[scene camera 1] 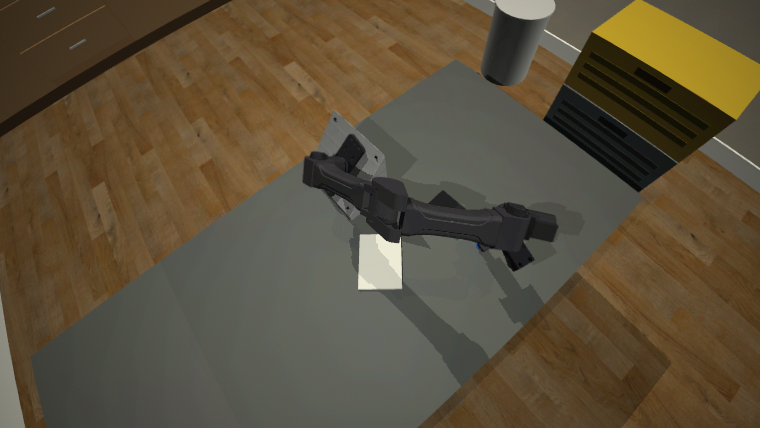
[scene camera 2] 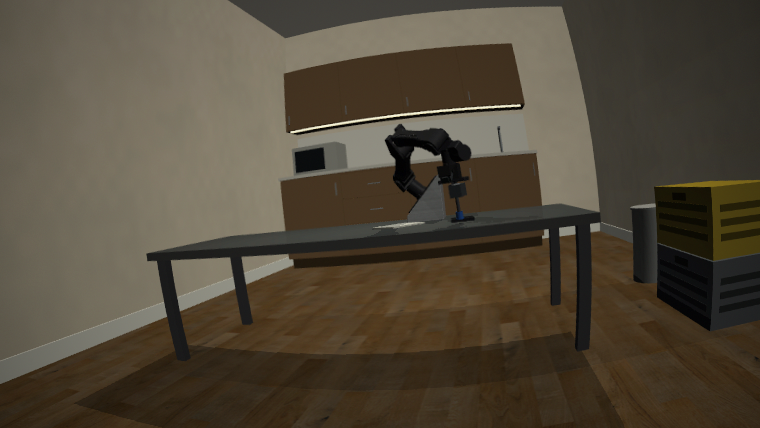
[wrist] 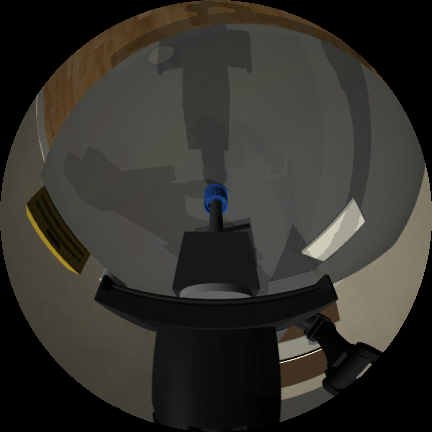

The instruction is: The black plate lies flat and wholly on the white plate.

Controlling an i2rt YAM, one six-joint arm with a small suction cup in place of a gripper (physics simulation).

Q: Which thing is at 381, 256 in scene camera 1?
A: A white plate.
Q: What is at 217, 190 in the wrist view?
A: The suction cup.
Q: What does the suction cup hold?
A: Nothing.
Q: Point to a white plate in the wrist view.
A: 349, 219
